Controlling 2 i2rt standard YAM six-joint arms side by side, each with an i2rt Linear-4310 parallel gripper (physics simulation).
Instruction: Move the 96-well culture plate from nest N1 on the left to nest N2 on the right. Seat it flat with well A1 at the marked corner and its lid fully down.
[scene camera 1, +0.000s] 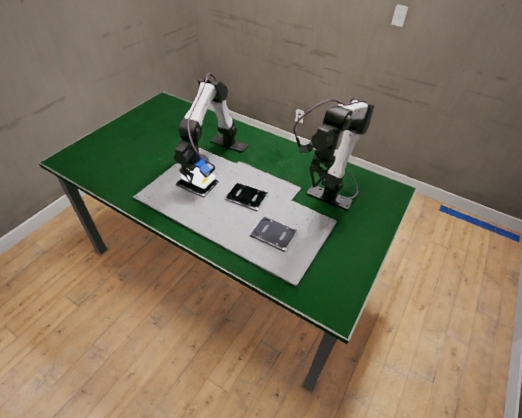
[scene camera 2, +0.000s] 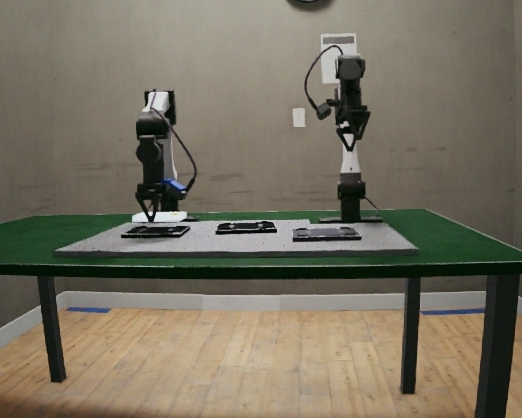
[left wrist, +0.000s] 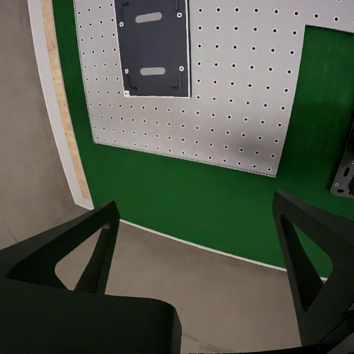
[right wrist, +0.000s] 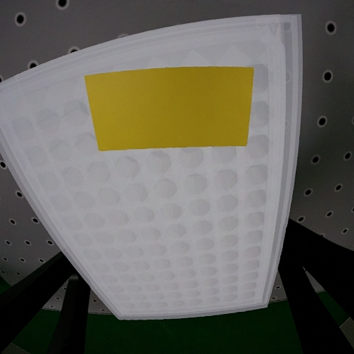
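Observation:
The white 96-well plate (scene camera 1: 198, 178) (scene camera 2: 173, 216) (right wrist: 165, 225) wears its clear lid with a yellow label (right wrist: 170, 107). My right gripper (scene camera 1: 197, 175) (scene camera 2: 151, 219) (right wrist: 173, 238) is shut on the plate's two sides and holds it roughly level, a little above the black nest (scene camera 1: 189, 189) (scene camera 2: 156, 231) at the picture's left. The black middle nest (scene camera 1: 246, 196) (scene camera 2: 246, 228) and the dark grey nest (scene camera 1: 273, 233) (scene camera 2: 327, 234) (left wrist: 155, 47) at the right are empty. My left gripper (scene camera 2: 349, 146) (left wrist: 192, 204) is open and raised. The nests' names and well A1 cannot be read.
The nests sit on a grey perforated board (scene camera 1: 220, 225) (scene camera 2: 240, 249) (left wrist: 240, 80) (right wrist: 325, 100) on the green table (scene camera 1: 135, 132) (scene camera 2: 450, 240) (left wrist: 200, 200). The left arm's base (scene camera 1: 330, 196) stands behind the board, near its notched corner.

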